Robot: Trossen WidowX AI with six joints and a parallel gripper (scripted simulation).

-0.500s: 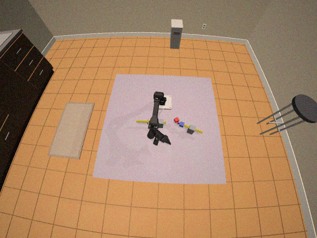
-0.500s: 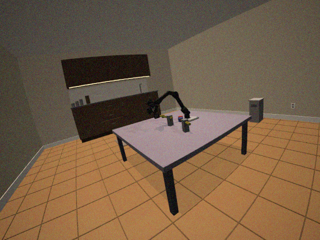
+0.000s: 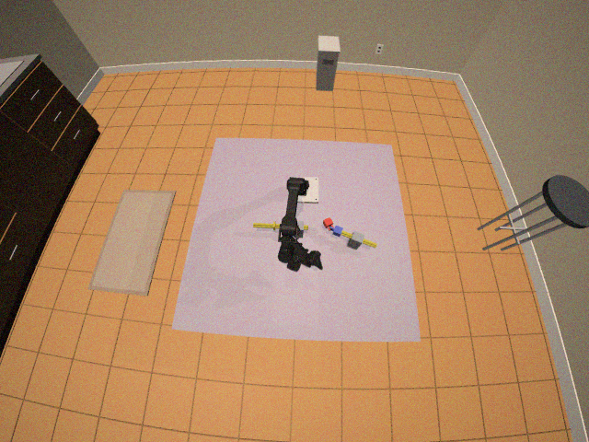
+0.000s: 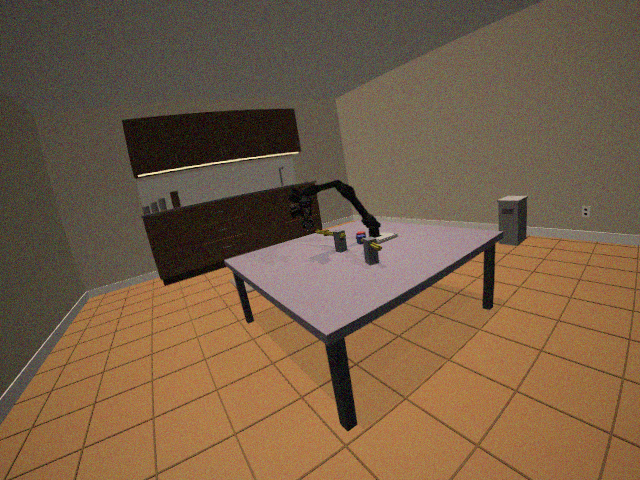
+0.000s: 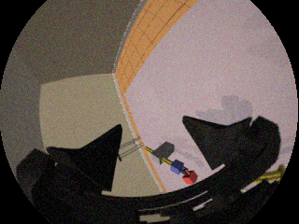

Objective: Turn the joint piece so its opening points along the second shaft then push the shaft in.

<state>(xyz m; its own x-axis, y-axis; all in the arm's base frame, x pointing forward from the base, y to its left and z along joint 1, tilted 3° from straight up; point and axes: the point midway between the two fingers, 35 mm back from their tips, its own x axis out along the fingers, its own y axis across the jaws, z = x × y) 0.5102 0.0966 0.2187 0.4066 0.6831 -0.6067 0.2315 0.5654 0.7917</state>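
My gripper tip is now 280 mm past the red square joint piece, 120 mm above it and 60 mm to the right of it.
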